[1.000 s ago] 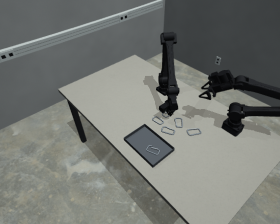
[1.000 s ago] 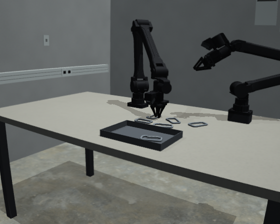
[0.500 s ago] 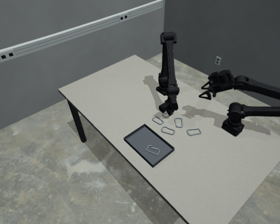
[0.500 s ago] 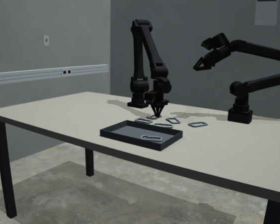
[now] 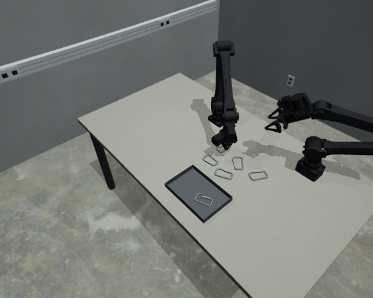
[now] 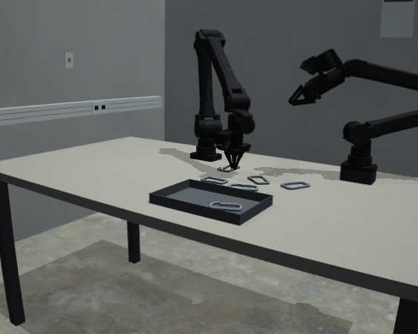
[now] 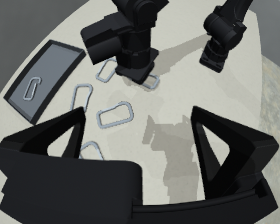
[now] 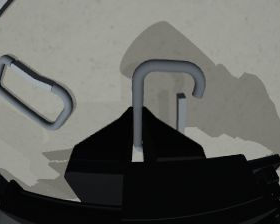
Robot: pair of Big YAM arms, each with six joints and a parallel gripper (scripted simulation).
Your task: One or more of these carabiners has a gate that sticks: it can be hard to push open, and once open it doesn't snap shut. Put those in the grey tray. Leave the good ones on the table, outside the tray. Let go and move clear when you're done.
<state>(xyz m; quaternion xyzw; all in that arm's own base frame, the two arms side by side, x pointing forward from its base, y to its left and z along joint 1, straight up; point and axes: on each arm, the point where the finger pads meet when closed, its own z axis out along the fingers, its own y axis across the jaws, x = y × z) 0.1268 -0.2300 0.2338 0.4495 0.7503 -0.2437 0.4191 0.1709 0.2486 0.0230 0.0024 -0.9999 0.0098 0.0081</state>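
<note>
Right now the grey tray is 34 cm ahead of my right hand, 9 cm to the left of it and 2 cm below it.
</note>
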